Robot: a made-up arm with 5 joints.
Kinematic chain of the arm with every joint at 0, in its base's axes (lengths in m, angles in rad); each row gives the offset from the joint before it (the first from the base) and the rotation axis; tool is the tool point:
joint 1: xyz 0 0 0.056 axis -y
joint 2: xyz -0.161 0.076 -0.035 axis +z
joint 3: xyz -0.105 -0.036 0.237 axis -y
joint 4: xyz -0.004 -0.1 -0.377 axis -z
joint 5: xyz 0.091 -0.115 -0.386 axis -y
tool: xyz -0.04 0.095 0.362
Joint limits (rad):
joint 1: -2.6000..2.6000
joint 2: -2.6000..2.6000
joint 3: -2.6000..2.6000
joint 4: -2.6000..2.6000
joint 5: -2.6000..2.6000
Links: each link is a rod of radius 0.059 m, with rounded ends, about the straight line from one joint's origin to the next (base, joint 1, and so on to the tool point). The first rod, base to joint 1, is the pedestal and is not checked.
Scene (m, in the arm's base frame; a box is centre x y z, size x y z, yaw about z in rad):
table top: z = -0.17
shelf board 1: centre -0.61 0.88 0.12 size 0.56 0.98 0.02 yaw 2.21
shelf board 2: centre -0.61 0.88 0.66 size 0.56 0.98 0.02 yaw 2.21
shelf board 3: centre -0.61 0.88 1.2 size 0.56 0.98 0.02 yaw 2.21
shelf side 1: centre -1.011 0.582 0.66 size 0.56 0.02 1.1 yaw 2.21
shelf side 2: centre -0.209 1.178 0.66 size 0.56 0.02 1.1 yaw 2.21
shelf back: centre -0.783 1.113 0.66 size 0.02 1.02 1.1 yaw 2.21
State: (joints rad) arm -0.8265 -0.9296 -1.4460 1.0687 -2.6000
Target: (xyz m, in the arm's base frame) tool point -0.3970 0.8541 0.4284
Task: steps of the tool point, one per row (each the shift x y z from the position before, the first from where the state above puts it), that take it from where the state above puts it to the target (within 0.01 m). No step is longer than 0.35 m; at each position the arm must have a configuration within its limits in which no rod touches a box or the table.
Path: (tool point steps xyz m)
1: 0.0588 -0.1252 0.0195
2: 0.0978 -0.1371 0.0021
3: 0.1355 -0.1306 -0.0215
4: -0.0185 -0.3335 -0.0409
5: -0.0015 -0.2364 -0.1701
6: -0.0128 -0.0838 -0.2344
7: -0.0251 0.0795 -0.2131
8: -0.0107 0.2067 -0.1181
9: 0.0447 0.2622 0.0120
10: 0.1339 0.2325 0.1270
11: 0.2294 0.1292 0.1841
12: -0.0690 0.1164 0.0067
13: -0.0665 0.0867 -0.0032
14: -0.0556 0.0539 -0.0035

